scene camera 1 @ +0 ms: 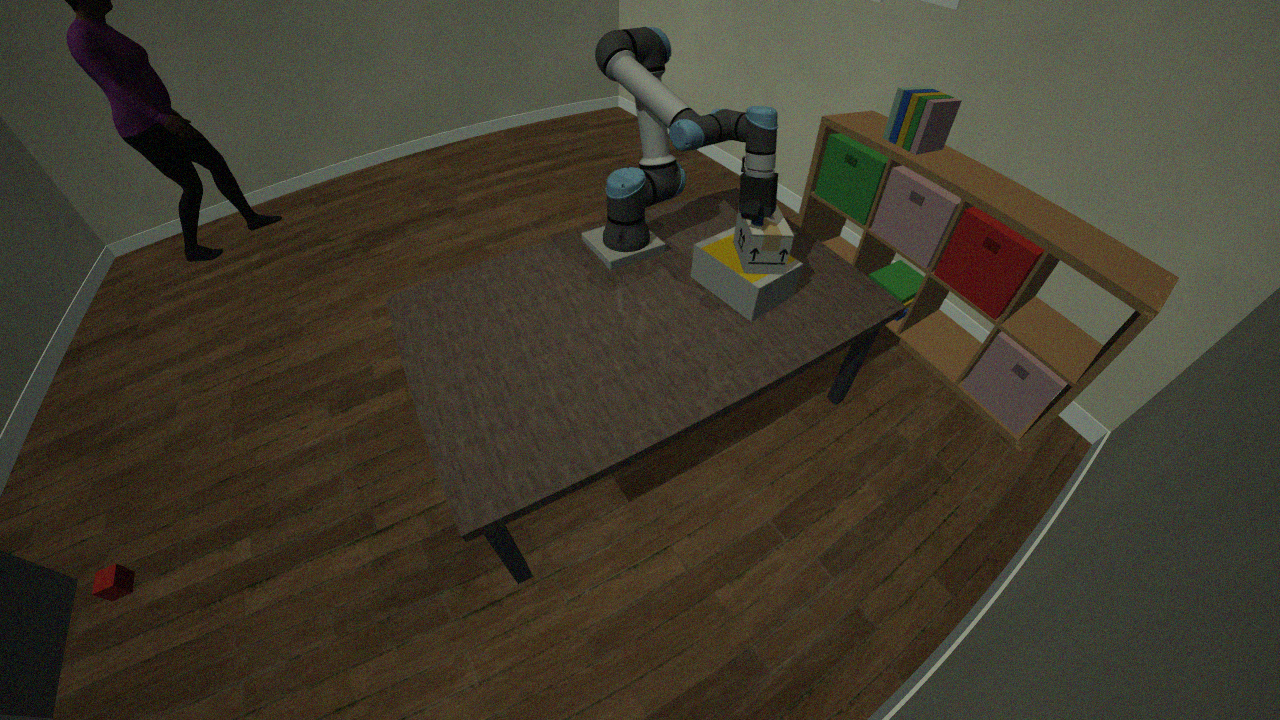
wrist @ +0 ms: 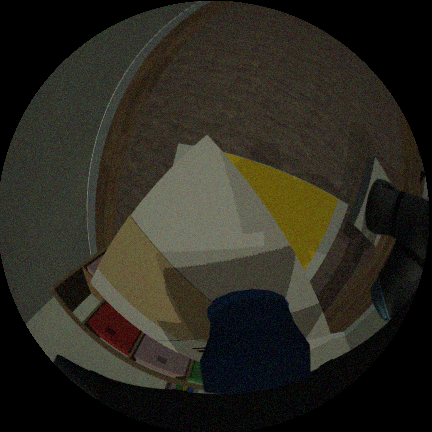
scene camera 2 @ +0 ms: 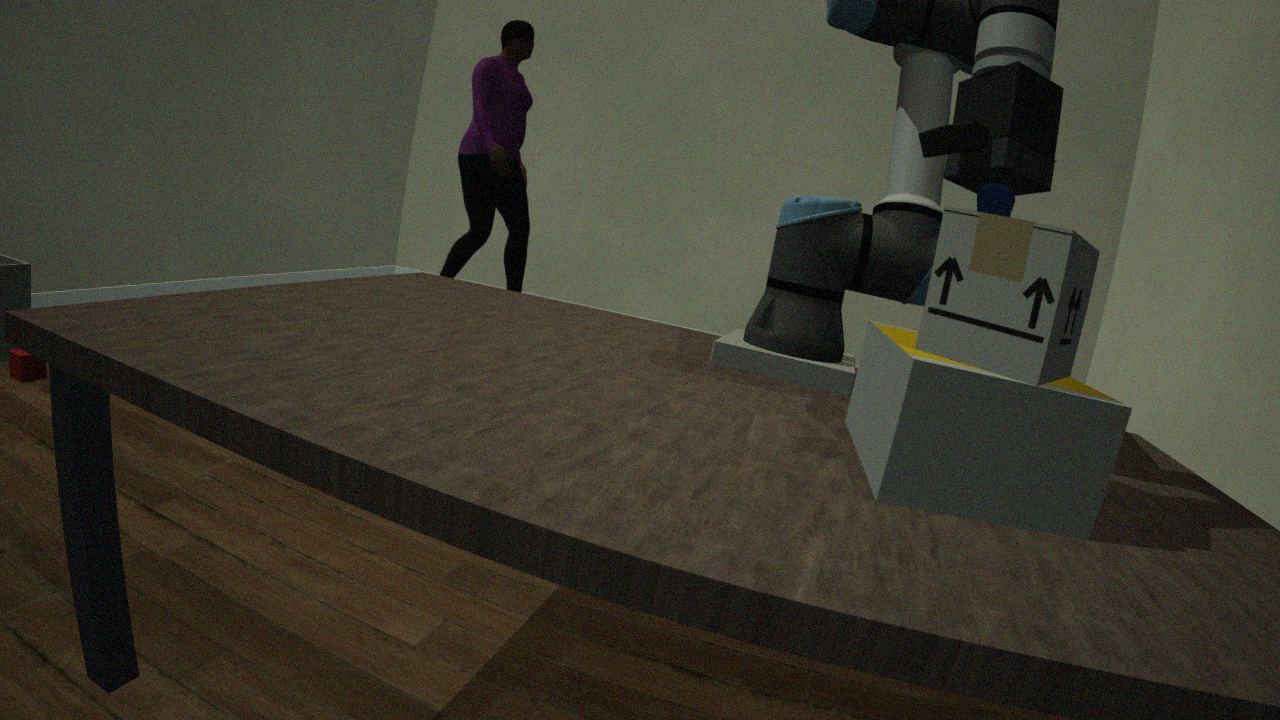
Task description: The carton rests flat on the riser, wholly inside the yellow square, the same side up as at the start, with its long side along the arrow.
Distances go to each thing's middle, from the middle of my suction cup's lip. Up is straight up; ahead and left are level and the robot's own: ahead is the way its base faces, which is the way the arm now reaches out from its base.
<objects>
Now: suction cup 70 mm above the carton (scene camera 2: 1009, 296) and 40 mm to the right of it. Also, from my suction cup: riser (scene camera 2: 933, 434) 200 mm below, 30 mm to the left, 30 mm behind.
</objects>
